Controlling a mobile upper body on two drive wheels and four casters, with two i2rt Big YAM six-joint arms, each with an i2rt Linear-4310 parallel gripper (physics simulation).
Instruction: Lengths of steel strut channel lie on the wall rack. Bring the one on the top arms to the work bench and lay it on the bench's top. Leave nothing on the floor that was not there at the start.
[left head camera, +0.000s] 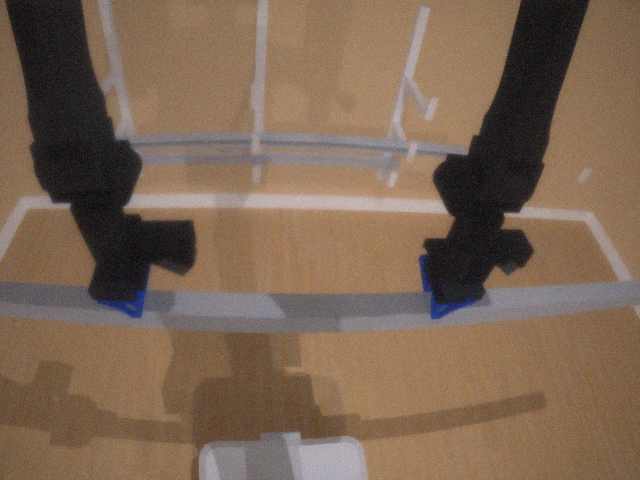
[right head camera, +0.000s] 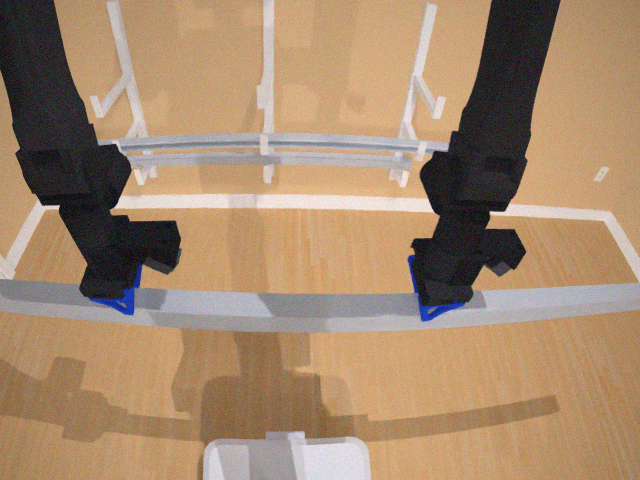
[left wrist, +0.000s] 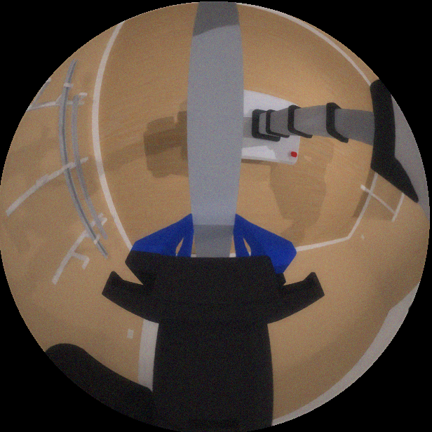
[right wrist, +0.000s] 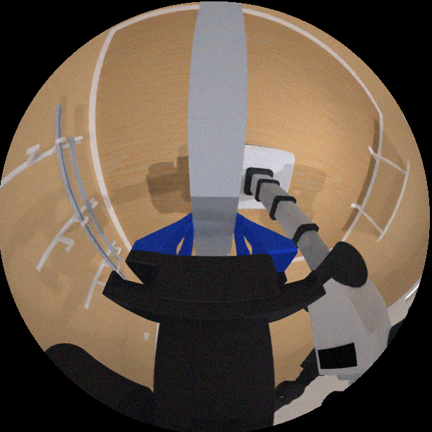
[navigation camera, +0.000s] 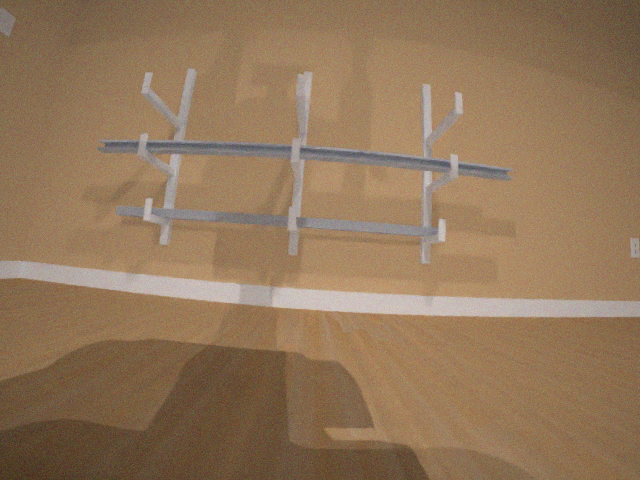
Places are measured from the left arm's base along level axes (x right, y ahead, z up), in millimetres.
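Pixels of known places: left gripper, fingertip midpoint: (left head camera: 139, 304) (right head camera: 132, 301); right gripper, fingertip midpoint: (left head camera: 431, 306) (right head camera: 422, 307).
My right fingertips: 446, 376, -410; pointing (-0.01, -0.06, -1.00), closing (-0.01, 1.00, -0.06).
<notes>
Behind a point stands the place of what it marks, as x, y, z.
A long grey steel strut channel (left head camera: 227, 304) {140, 382, -394} (right head camera: 222, 304) {151, 380, -394} (left wrist: 215, 125) (right wrist: 217, 110) spans both grippers across the front of the robot, roughly level, off the rack. My left gripper (left head camera: 121, 304) {5, 384, -401} (right head camera: 113, 302) {5, 384, -401} (left wrist: 213, 218) is shut on it near the picture's left. My right gripper (left head camera: 454, 307) (right head camera: 444, 310) (right wrist: 213, 217) is shut on it farther right. The channel's ends run out of the head views. The wall rack (navigation camera: 425, 124) {763, 1527, -489} stands apart from the held channel; its top arms (navigation camera: 444, 122) {756, 1320, -588} bear no channel. The work bench does not show clearly in any view.
Two other channels lie on the rack: one (navigation camera: 361, 156) {411, 1328, -779} on the middle arms, a shorter one (navigation camera: 248, 219) {-32, 1493, -1035} on the lowest arms. A white skirting (navigation camera: 465, 305) {997, 1537, -1359} runs below. The robot's white base (left head camera: 330, 459) {372, 244, -1150} (right head camera: 336, 459) {380, 244, -1151} shows at the bottom. A thin white frame (right wrist: 407, 200) stands by the far wall.
</notes>
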